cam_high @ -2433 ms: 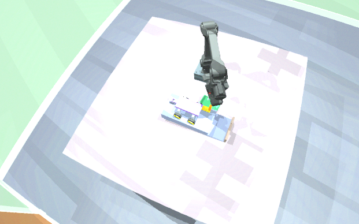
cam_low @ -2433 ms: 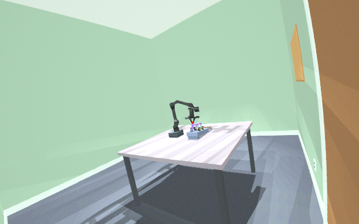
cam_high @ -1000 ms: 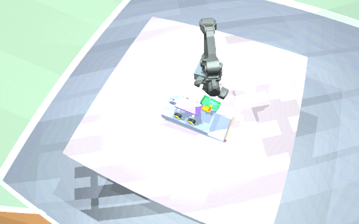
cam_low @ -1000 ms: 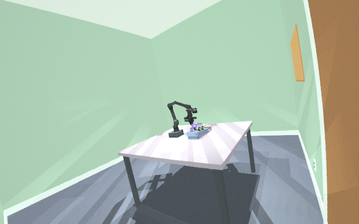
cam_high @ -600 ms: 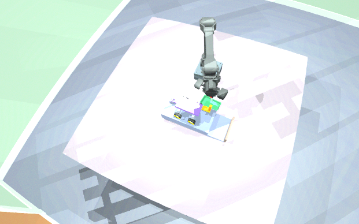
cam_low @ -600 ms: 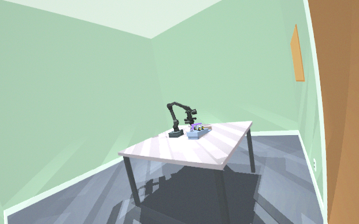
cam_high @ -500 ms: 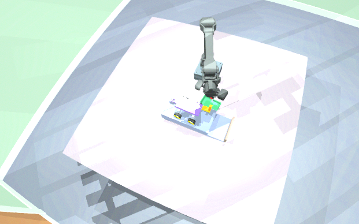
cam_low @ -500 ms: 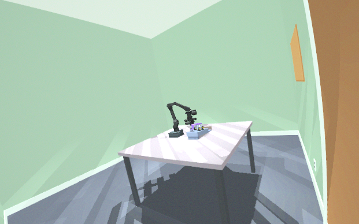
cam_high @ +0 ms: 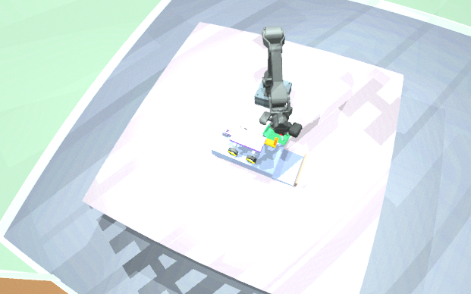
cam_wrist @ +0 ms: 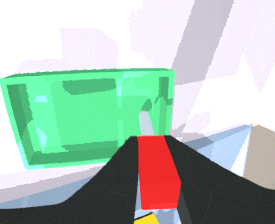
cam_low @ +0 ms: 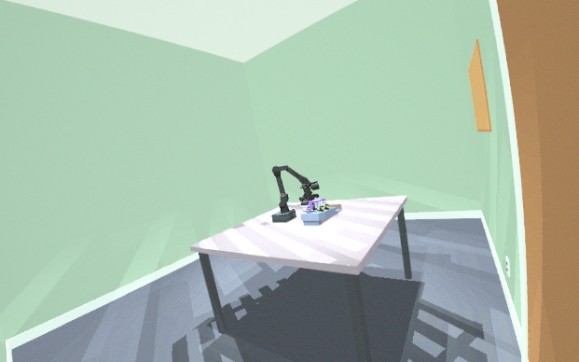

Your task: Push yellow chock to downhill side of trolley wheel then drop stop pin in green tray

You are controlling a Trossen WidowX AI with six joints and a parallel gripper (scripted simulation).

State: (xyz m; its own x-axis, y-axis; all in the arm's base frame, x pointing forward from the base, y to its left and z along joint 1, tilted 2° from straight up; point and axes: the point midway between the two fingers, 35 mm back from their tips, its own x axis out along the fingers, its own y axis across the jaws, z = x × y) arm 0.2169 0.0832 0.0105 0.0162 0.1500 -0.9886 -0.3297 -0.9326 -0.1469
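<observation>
Now: gripper tip 6 cm above the green tray, 3 cm to the left of it and 1 cm past it. The rest, counted from my gripper tip: red-headed stop pin: right at my gripper tip; pale blue ramp: 14 cm to the right, 10 cm ahead, 1 cm below; yellow chock: 6 cm ahead, 4 cm to the right, 3 cm above.
</observation>
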